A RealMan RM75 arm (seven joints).
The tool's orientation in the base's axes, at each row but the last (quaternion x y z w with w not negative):
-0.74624 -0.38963 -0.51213 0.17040
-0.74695 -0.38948 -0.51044 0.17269
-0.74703 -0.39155 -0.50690 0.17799
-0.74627 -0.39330 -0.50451 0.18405
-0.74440 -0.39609 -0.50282 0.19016
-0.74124 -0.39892 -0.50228 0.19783
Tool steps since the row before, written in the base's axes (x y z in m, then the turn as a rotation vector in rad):
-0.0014 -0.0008 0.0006 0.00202 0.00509 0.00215
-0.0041 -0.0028 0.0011 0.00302 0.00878 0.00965
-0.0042 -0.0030 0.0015 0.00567 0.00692 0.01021
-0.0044 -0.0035 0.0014 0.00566 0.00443 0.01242
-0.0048 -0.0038 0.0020 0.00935 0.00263 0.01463
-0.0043 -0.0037 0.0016 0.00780 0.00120 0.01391
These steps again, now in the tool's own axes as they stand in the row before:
0.0000 -0.0005 -0.0017 0.00435 -0.00141 0.00370
-0.0009 -0.0012 -0.0049 0.01275 -0.00196 0.00361
-0.0006 -0.0011 -0.0052 0.01297 0.00132 0.00377
-0.0009 -0.0010 -0.0056 0.01396 0.00313 0.00116
-0.0006 -0.0012 -0.0063 0.01589 0.00737 0.00121
-0.0008 -0.0010 -0.0058 0.01441 0.00693 -0.00039

